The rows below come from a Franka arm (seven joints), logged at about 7 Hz.
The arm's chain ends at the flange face. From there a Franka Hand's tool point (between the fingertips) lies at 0.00 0.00 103.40 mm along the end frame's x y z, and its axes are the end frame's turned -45 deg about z.
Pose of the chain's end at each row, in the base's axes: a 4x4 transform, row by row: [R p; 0 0 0 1], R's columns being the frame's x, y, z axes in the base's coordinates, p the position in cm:
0.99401 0.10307 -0.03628 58.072; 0.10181 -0.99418 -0.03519 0.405; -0.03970 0.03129 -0.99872 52.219; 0 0 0 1
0.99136 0.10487 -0.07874 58.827; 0.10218 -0.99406 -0.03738 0.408; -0.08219 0.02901 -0.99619 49.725; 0 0 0 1
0.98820 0.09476 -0.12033 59.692; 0.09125 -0.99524 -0.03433 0.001; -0.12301 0.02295 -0.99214 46.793; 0 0 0 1
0.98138 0.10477 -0.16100 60.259; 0.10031 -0.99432 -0.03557 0.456; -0.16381 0.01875 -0.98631 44.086; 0 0 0 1
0.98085 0.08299 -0.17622 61.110; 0.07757 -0.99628 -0.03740 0.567; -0.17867 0.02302 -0.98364 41.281; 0 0 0 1
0.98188 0.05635 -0.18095 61.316; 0.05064 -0.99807 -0.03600 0.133; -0.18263 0.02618 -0.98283 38.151; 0 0 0 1
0.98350 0.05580 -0.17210 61.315; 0.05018 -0.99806 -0.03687 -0.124; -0.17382 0.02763 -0.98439 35.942; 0 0 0 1
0.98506 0.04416 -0.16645 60.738; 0.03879 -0.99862 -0.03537 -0.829; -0.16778 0.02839 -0.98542 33.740; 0 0 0 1
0.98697 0.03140 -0.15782 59.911; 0.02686 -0.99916 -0.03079 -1.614; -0.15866 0.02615 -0.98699 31.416; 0 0 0 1
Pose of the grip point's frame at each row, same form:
0.62999 0.77575 -0.03628 57.697; 0.77498 -0.63100 -0.03519 0.041; -0.05020 -0.00595 -0.99872 41.892; 0 0 0 1
0.62684 0.77515 -0.07874 58.013; 0.77516 -0.63065 -0.03738 0.021; -0.07863 -0.03760 -0.99619 39.424; 0 0 0 1
0.63176 0.76577 -0.12033 58.448; 0.76826 -0.63922 -0.03433 -0.354; -0.10321 -0.07075 -0.99214 36.534; 0 0 0 1
0.61986 0.76802 -0.16100 58.594; 0.77402 -0.63216 -0.03557 0.088; -0.12909 -0.10257 -0.98631 33.888; 0 0 0 1
0.63488 0.75225 -0.17622 59.288; 0.75933 -0.64963 -0.03740 0.180; -0.14262 -0.11006 -0.98364 31.110; 0 0 0 1
0.65445 0.73414 -0.18095 59.445; 0.74155 -0.66993 -0.03600 -0.239; -0.14765 -0.11063 -0.98283 27.989; 0 0 0 1
0.65598 0.73490 -0.17210 59.535; 0.74122 -0.67025 -0.03687 -0.505; -0.14245 -0.10337 -0.98439 25.763; 0 0 0 1
0.66532 0.72777 -0.16645 59.017; 0.73356 -0.67870 -0.03537 -1.195; -0.13871 -0.09856 -0.98542 23.551; 0 0 0 1
0.67569 0.72010 -0.15782 58.279; 0.72551 -0.68752 -0.03079 -1.932; -0.13068 -0.09370 -0.98699 21.211; 0 0 0 1

